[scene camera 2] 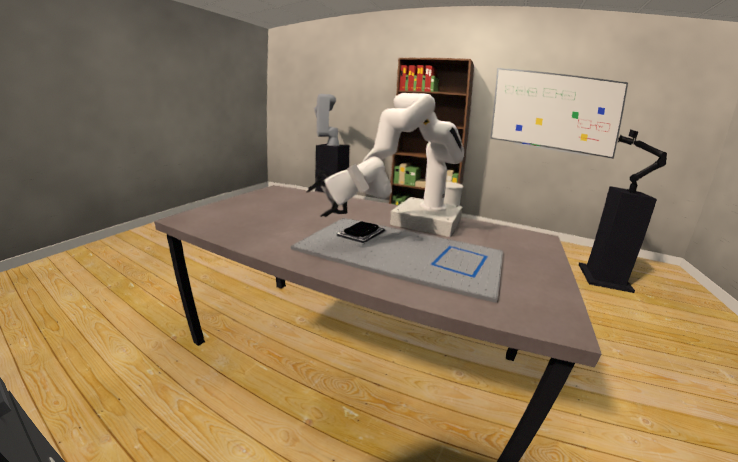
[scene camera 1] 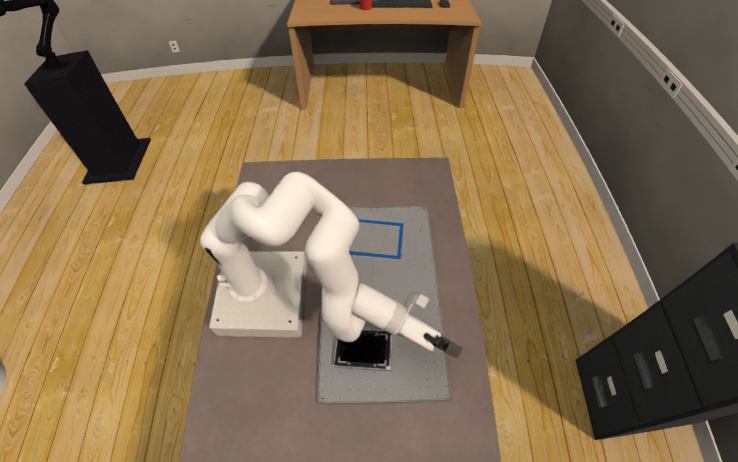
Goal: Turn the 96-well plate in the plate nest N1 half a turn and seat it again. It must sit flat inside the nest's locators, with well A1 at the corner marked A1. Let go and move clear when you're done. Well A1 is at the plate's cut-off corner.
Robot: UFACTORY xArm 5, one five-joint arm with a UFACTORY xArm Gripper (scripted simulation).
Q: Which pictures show my gripper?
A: Scene camera 2 and scene camera 1: all of them.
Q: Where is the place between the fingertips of my gripper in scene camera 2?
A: At 314, 203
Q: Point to a black 96-well plate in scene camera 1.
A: At 372, 340
